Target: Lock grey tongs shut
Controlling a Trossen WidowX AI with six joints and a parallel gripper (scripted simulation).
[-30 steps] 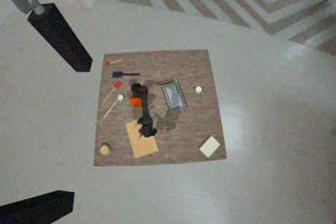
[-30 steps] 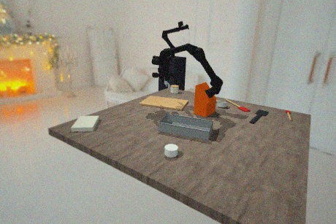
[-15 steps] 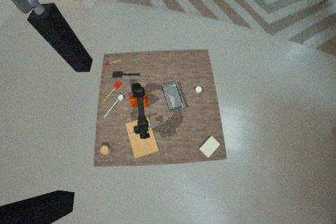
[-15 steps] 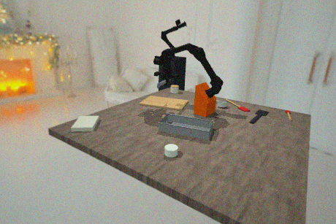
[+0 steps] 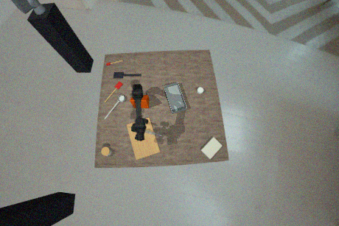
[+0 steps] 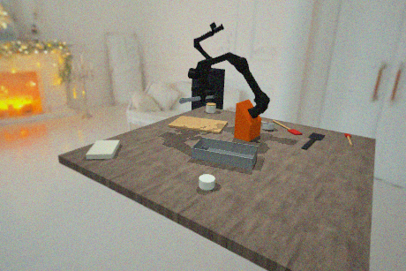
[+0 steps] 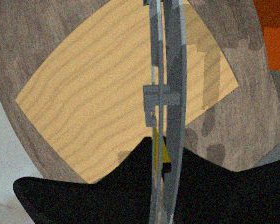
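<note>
Now: the wooden board 20 mm behind my gripper tip, 40 mm to the right of it and 160 mm below it. The rest, counted from my gripper tip: red spatula: 370 mm behind, 460 mm to the left, 160 mm below; then round pot: 360 mm behind, 190 mm to the right, 130 mm below; then grey roasting tin: 290 mm ahead, 380 mm to the left, 140 mm below.
</note>
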